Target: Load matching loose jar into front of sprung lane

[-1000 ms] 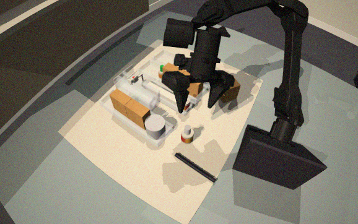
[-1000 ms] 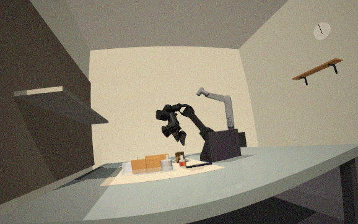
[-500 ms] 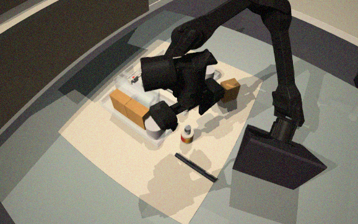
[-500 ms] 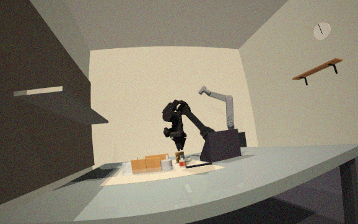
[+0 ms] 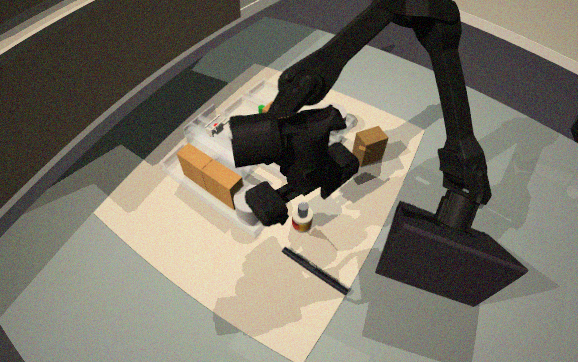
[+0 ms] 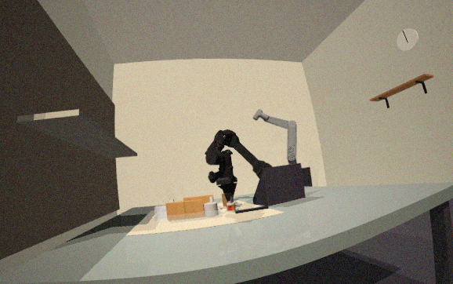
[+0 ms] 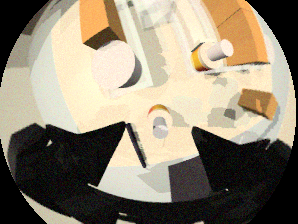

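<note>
Now: gripper tip 60 mm past the black bar, 80 mm to the right of it and 50 mm above it. Also, from my gripper tip: orange box 80 mm behind, 220 mm to the right, 20 mm below; translucent lane rack 200 mm ahead, 120 mm to the right, 30 mm below.
</note>
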